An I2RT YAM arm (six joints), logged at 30 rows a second.
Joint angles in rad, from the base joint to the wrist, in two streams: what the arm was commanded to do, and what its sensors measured. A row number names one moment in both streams.
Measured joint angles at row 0:
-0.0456, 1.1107, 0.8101, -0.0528, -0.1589, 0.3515
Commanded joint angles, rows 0 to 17:
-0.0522, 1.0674, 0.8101, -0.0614, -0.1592, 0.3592
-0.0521, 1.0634, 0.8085, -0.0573, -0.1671, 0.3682
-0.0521, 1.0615, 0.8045, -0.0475, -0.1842, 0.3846
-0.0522, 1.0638, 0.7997, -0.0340, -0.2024, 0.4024
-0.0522, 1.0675, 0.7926, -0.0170, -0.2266, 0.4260
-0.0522, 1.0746, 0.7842, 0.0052, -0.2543, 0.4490
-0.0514, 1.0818, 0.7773, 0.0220, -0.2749, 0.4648
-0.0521, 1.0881, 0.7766, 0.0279, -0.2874, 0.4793
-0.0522, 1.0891, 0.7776, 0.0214, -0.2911, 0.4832
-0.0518, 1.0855, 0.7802, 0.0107, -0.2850, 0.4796
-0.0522, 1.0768, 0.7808, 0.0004, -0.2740, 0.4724
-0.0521, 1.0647, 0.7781, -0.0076, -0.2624, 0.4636
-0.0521, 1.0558, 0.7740, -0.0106, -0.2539, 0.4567
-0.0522, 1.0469, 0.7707, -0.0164, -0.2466, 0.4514
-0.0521, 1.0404, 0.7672, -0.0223, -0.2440, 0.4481
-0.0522, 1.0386, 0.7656, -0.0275, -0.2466, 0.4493
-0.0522, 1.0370, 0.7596, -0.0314, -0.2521, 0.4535
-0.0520, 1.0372, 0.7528, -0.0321, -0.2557, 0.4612
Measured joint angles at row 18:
-0.0479, 1.0580, 0.7757, -0.0250, -0.2455, 0.4496
